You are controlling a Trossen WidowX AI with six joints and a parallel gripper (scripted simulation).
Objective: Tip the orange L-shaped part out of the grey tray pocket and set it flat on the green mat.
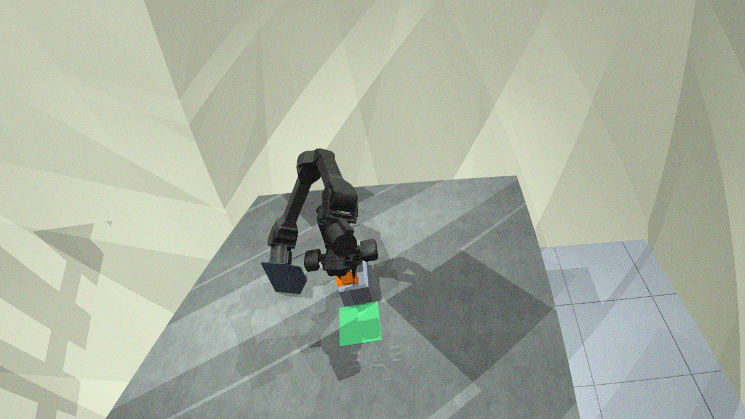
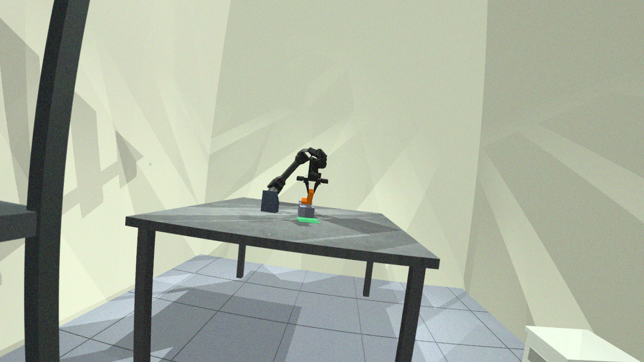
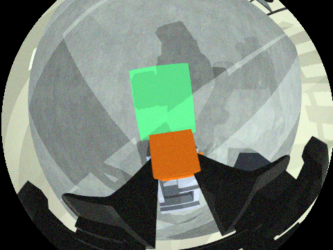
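Now: the green mat 170 mm below my gripper tip and 40 mm to the right of it. From my gripper tip the other things lie so: orange L-shaped part 30 mm to the left, 30 mm below, 20 mm behind.
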